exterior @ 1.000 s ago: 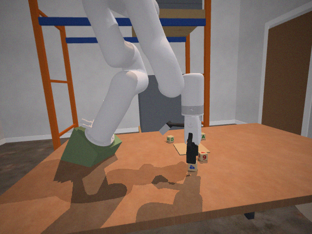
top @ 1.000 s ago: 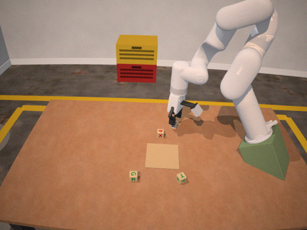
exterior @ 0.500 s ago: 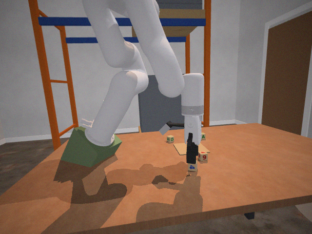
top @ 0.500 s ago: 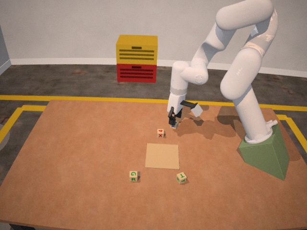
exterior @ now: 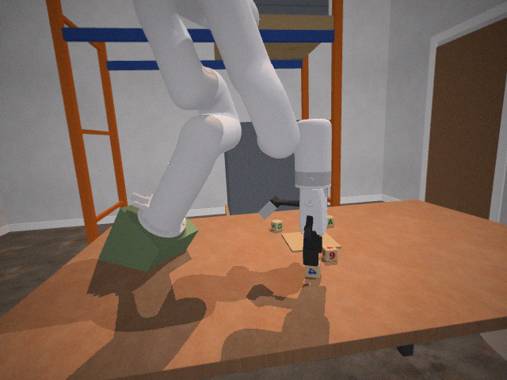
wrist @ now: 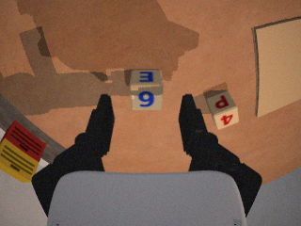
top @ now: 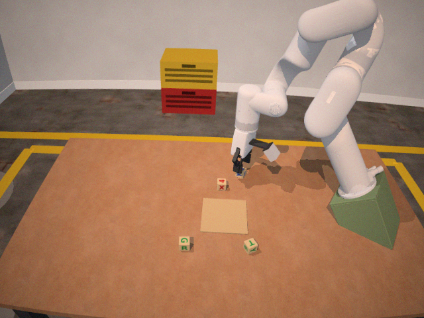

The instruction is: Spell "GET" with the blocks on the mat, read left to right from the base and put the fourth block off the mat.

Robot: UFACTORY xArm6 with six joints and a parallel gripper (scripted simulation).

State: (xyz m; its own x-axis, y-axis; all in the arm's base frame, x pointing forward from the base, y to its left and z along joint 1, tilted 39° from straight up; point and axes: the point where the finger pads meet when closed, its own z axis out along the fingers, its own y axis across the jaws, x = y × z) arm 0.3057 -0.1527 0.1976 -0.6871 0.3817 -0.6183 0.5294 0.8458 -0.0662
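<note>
Now: hand 4 cm above the e block. From my hand the other things lie so: tan mat 9 cm ahead, 18 cm to the left, 5 cm below; then t block 4 cm ahead, 32 cm to the left, 4 cm below; then red-lettered block 8 cm ahead, 6 cm to the left, 4 cm below.
</note>
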